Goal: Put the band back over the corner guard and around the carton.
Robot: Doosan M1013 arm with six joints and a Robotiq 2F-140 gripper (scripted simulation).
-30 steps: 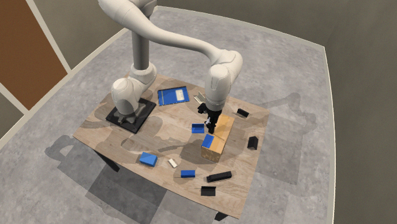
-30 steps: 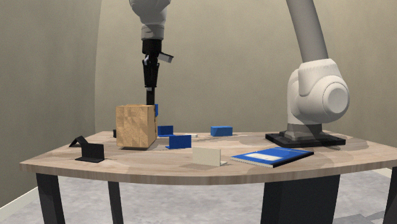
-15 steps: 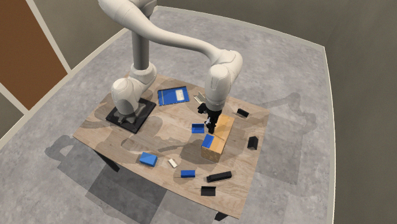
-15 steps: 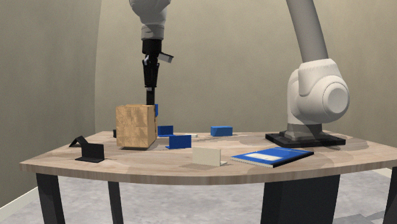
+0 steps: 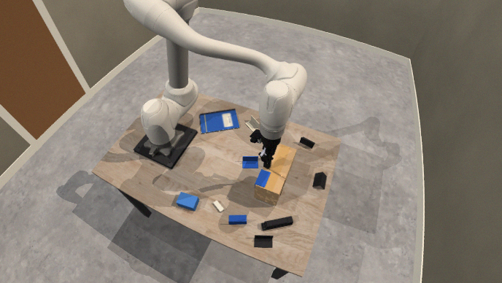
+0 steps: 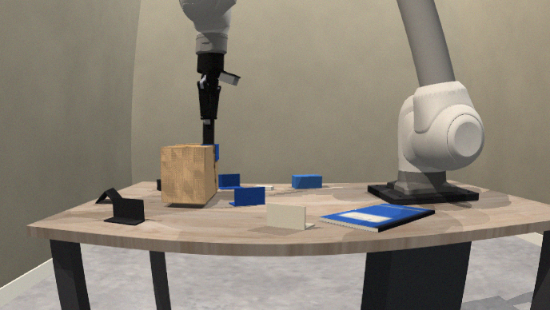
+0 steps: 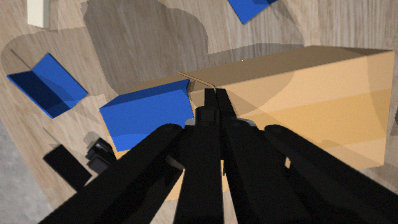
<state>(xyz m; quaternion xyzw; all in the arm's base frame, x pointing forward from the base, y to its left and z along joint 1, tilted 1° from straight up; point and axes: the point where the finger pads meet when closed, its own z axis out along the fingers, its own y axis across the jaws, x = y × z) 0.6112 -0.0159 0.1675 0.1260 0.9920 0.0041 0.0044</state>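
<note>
Right now my hand is 60 mm to the left of the blue corner guard, 50 mm above it and 10 mm past it. The rest, counted from my hand: tan carton (100 mm below, 40 mm ahead, 20 mm to the left); blue block (300 mm behind, 250 mm to the right, 160 mm below).
</note>
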